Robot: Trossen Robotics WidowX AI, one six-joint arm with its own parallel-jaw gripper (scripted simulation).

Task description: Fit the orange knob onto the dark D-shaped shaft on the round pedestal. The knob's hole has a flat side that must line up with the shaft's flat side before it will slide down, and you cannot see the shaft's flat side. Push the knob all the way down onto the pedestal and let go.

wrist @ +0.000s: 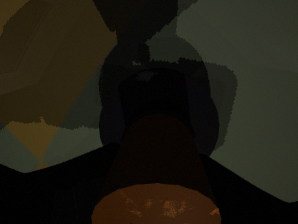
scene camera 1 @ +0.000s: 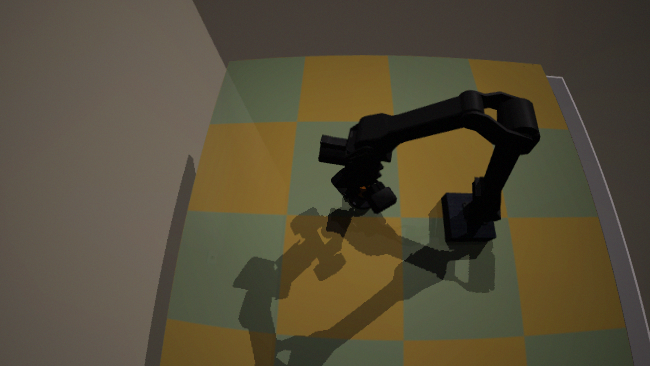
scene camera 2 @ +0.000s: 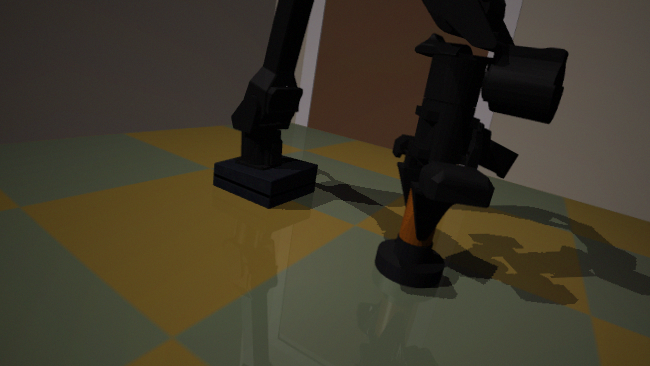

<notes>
In view: the gripper (scene camera 2: pixel 416 231) and a dark round pedestal (scene camera 2: pixel 403 263).
The gripper is seen too in the wrist view (wrist: pixel 157 156) and in scene camera 1 (scene camera 1: pixel 363 189). The dark round pedestal also shows in the wrist view (wrist: pixel 155 91).
</notes>
